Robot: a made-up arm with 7 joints.
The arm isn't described. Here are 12 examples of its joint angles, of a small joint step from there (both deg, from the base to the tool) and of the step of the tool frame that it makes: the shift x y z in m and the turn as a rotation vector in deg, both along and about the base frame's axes.
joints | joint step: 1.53 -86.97 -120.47 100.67 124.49 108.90 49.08 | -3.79 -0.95 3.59 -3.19 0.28 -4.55 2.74
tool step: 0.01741 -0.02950 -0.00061 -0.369 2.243 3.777
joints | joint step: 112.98 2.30 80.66 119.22 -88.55 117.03 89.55 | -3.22 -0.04 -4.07 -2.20 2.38 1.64 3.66
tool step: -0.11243 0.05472 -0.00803 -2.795 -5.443 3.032
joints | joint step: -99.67 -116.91 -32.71 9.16 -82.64 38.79 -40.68 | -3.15 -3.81 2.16 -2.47 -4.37 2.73 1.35
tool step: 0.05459 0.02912 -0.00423 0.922 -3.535 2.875
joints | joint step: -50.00 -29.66 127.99 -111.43 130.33 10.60 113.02 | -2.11 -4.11 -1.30 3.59 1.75 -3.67 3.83
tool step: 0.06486 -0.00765 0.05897 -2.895 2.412 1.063
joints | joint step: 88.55 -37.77 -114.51 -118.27 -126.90 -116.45 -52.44 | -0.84 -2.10 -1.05 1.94 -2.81 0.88 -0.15
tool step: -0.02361 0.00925 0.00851 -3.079 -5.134 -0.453
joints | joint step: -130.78 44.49 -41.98 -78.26 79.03 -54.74 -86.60 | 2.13 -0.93 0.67 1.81 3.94 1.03 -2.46
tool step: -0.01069 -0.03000 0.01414 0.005 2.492 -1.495
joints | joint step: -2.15 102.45 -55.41 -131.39 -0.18 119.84 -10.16 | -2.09 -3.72 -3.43 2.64 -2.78 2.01 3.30
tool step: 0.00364 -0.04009 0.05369 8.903 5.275 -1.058
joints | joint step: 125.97 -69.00 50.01 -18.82 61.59 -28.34 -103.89 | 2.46 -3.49 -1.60 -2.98 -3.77 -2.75 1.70
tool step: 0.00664 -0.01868 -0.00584 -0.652 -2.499 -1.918
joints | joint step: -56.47 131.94 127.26 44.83 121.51 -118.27 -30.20 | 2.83 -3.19 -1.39 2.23 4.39 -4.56 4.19
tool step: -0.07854 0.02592 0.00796 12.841 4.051 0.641
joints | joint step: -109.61 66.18 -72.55 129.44 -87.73 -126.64 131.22 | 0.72 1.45 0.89 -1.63 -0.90 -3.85 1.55
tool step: 0.07063 0.00632 0.00212 -0.578 -2.187 -6.136
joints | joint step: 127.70 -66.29 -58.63 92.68 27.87 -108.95 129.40 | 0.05 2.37 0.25 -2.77 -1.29 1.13 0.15
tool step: -0.00495 0.02495 0.02910 3.671 -0.804 0.856
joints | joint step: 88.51 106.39 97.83 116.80 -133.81 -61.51 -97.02 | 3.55 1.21 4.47 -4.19 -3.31 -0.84 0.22
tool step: 0.05890 -0.01710 -0.03549 4.552 3.872 -0.414
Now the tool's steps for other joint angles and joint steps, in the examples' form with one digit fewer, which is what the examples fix.
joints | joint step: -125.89 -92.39 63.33 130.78 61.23 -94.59 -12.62 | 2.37 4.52 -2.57 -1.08 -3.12 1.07 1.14
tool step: -0.0215 -0.0310 -0.0011 0.26 -0.19 -4.74
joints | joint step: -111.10 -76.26 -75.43 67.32 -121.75 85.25 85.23 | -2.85 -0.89 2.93 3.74 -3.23 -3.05 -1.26
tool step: 0.0185 0.0406 0.0118 -1.02 -1.58 0.53
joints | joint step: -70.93 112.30 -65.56 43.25 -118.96 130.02 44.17 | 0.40 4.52 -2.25 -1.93 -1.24 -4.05 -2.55
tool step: -0.0190 0.0443 -0.0452 3.91 -2.71 -4.61
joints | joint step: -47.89 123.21 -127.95 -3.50 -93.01 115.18 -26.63 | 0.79 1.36 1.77 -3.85 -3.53 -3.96 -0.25
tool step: 0.0042 0.0303 -0.0243 -4.73 -4.40 -8.58
